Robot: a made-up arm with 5 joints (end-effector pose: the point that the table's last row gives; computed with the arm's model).
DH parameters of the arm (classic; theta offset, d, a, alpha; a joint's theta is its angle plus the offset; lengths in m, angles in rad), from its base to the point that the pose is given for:
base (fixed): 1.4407 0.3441 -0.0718 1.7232
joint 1: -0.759 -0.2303 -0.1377 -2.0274
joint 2: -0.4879 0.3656 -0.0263 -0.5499
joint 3: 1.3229 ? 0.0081 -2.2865
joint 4: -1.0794 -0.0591 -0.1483 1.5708
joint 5: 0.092 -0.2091 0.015 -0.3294
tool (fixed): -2.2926 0.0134 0 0
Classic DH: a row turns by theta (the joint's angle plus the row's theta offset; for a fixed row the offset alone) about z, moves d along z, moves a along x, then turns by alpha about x.
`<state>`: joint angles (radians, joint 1 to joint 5).
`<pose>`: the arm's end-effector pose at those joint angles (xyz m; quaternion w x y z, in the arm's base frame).
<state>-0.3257 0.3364 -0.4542 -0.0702 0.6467</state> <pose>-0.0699 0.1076 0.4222 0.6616 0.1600 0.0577 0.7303</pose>
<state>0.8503 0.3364 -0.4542 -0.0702 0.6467</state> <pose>-0.0736 -0.0571 0.5375 0.5291 0.4457 -0.4095 0.5947</pose>
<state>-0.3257 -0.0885 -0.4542 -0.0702 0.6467</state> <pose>-0.0168 0.0737 0.5104 0.7220 0.0707 -0.1173 0.6782</pose>
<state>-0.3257 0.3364 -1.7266 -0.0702 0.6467</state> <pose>0.0524 0.1423 0.6437 0.6169 0.1603 -0.5396 0.5501</pose>
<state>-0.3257 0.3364 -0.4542 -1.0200 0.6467</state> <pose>-0.2888 0.0833 0.4085 0.5984 0.4438 0.3797 0.5484</pose>
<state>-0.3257 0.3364 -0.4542 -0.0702 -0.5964</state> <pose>-0.0787 0.1235 0.4213 0.9701 0.0956 -0.0505 0.2175</pose>
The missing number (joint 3, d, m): -0.1896
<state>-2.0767 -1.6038 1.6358 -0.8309 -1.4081</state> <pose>-0.4711 -0.0036 0.3908 0.3309 -0.7718 -0.1647 -0.5174</pose>
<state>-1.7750 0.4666 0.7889 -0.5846 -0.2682</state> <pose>-0.2921 0.1042 0.4961 0.2674 -0.5974 0.7368 -0.1694</pose>
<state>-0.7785 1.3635 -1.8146 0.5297 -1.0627</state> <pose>-0.0079 0.2324 0.3315 0.9340 0.1350 -0.3118 -0.1103</pose>
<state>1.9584 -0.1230 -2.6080 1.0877 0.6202</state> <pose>-0.3788 -0.1882 0.0611 0.1970 0.0039 -0.1009 -0.9752</pose>
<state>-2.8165 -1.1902 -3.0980 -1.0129 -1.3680</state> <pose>-0.5623 0.2661 0.0483 0.6568 0.3967 0.0292 0.6406</pose>
